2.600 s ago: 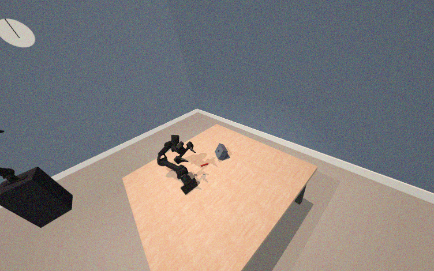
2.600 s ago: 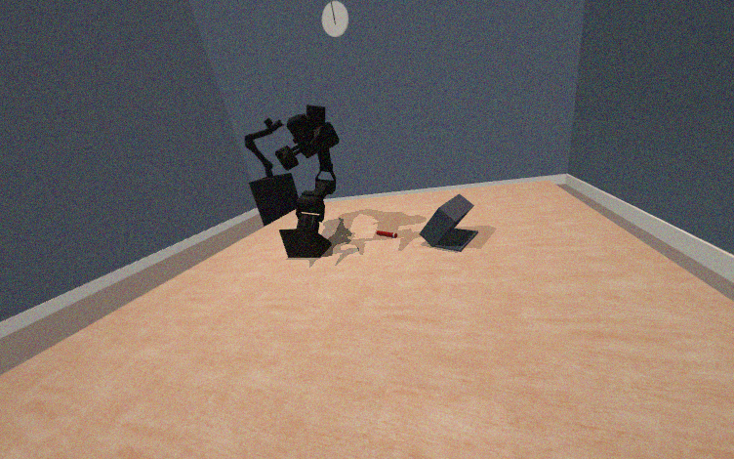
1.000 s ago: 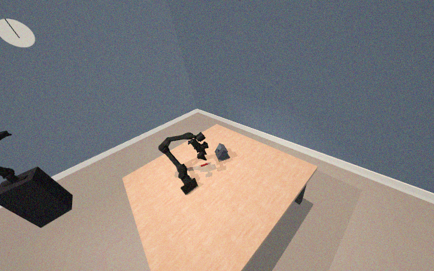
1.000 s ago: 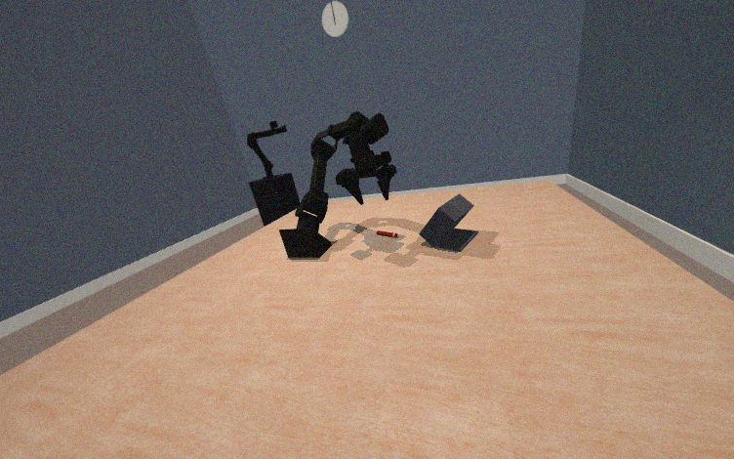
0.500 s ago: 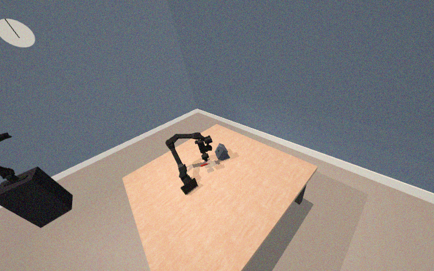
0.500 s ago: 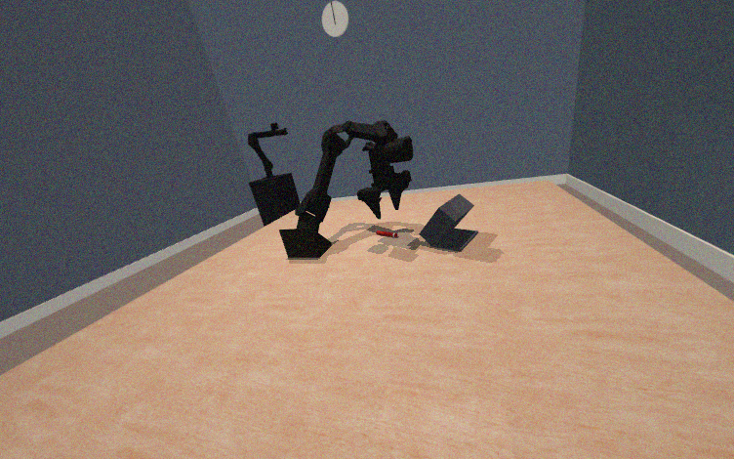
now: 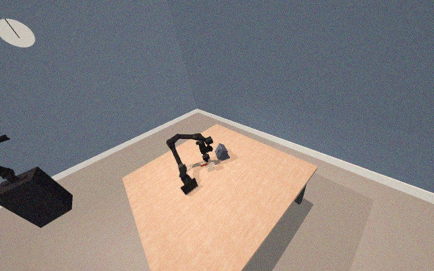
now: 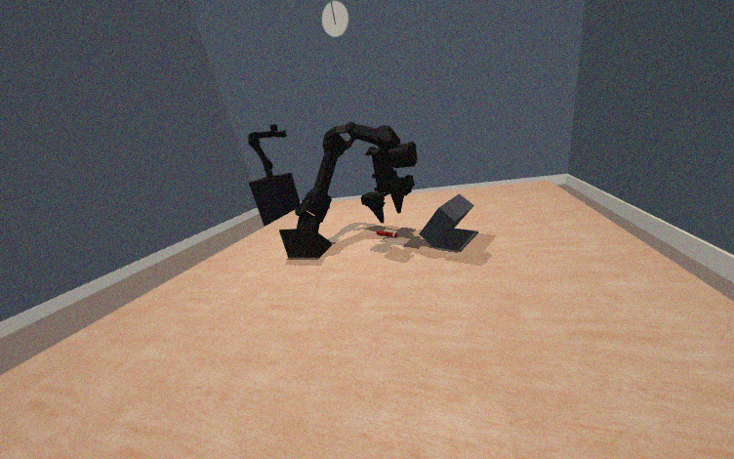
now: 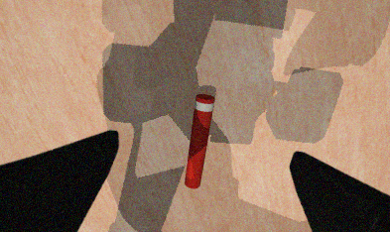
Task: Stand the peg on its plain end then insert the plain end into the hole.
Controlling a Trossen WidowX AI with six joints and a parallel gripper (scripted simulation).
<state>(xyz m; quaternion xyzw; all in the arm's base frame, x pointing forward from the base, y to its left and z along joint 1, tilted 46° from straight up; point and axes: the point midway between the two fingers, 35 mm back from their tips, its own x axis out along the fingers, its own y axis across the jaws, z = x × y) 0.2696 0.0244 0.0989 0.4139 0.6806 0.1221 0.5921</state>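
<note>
Right now the red peg is 6 cm below my gripper tip, 1 cm to the left of it and 1 cm behind it. From my gripper tip the other things lie so: grey sloped panel (17 cm ahead, 3 cm to the right, 1 cm below).
</note>
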